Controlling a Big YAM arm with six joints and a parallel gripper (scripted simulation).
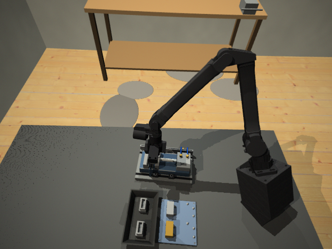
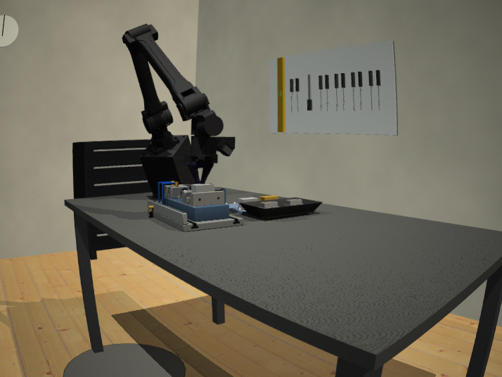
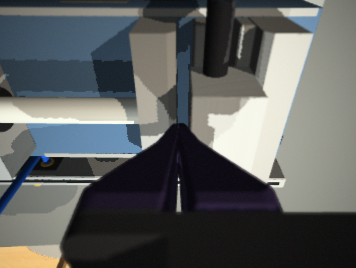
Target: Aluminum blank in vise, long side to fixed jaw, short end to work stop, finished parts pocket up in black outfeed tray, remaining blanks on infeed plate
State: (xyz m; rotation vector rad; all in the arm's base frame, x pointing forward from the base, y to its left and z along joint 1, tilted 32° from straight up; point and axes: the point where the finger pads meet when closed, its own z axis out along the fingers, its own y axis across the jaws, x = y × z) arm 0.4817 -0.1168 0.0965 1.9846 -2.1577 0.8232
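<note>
The gray aluminum blank lies 2 cm ahead of my hand, 1 cm to the right of it and 1 cm below it. From my hand the other things lie so: moving jaw: 3 cm below, 1 cm behind; then fixed jaw: 5 cm ahead, 3 cm below, 1 cm to the right; then work stop rod: 4 cm to the left, 2 cm below, 2 cm ahead.
</note>
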